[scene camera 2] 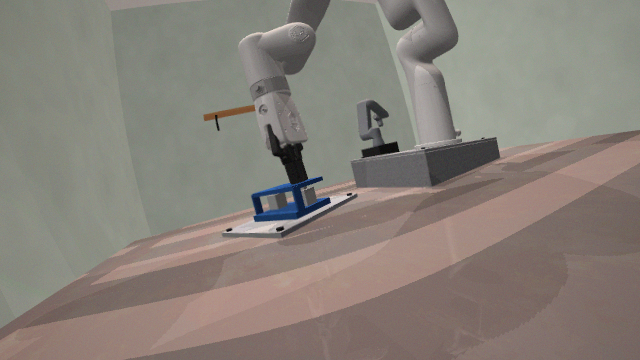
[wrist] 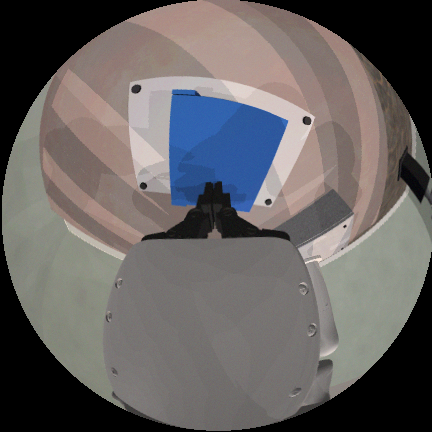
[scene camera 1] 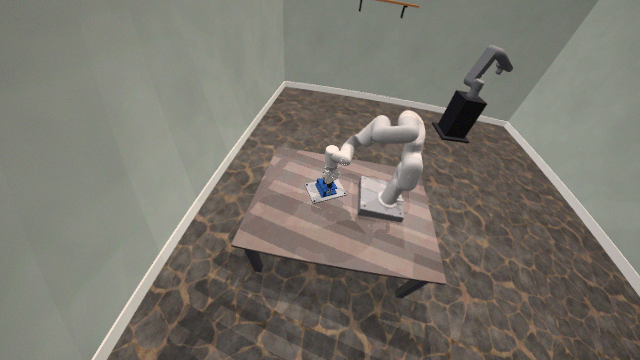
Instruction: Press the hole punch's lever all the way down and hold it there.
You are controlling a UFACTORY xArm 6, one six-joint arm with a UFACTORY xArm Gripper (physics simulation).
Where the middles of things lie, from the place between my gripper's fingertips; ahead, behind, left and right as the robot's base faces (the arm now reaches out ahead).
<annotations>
Right now my hand is 20 mm short of the blue lever (wrist: 210, 139), 30 mm to the left of it and 20 mm above it. Also, from my hand: white plate (scene camera 2: 266, 229): 20 mm ahead, 30 mm to the right, 60 mm below.
</annotations>
